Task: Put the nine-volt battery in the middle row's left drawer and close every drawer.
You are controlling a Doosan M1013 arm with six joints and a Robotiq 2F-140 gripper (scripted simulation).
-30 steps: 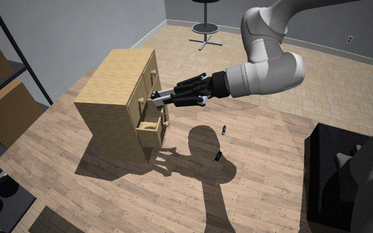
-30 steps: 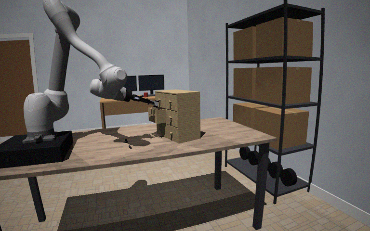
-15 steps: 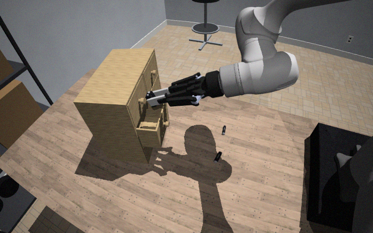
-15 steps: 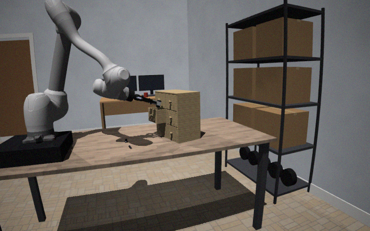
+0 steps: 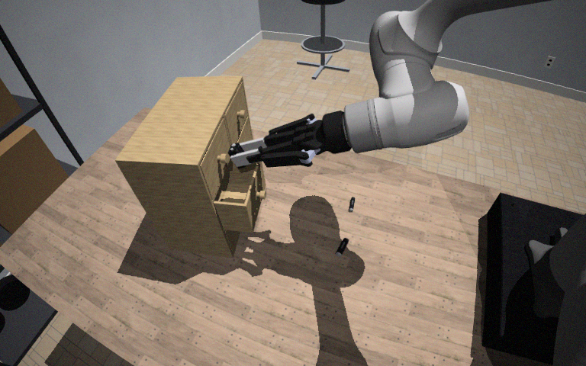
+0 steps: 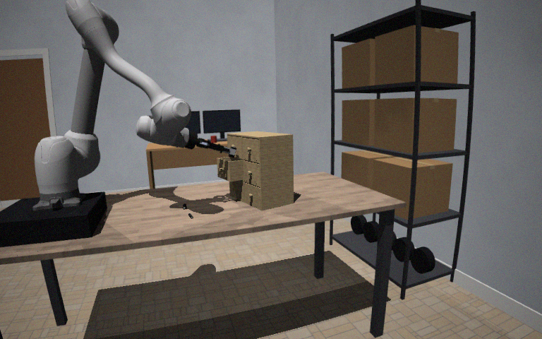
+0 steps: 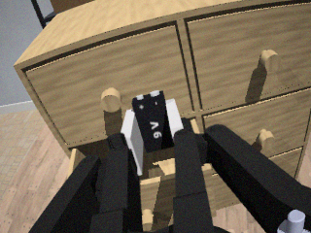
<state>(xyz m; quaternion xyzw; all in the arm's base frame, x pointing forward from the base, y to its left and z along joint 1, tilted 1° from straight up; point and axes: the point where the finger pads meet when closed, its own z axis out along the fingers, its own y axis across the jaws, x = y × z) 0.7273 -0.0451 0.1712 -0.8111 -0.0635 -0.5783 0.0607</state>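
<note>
Right now my hand is 30 mm short of the black nine-volt battery and 10 mm to the right of it. The rest, counted from my hand: black cylindrical battery: 240 mm below, 210 mm behind, 20 mm to the left.
</note>
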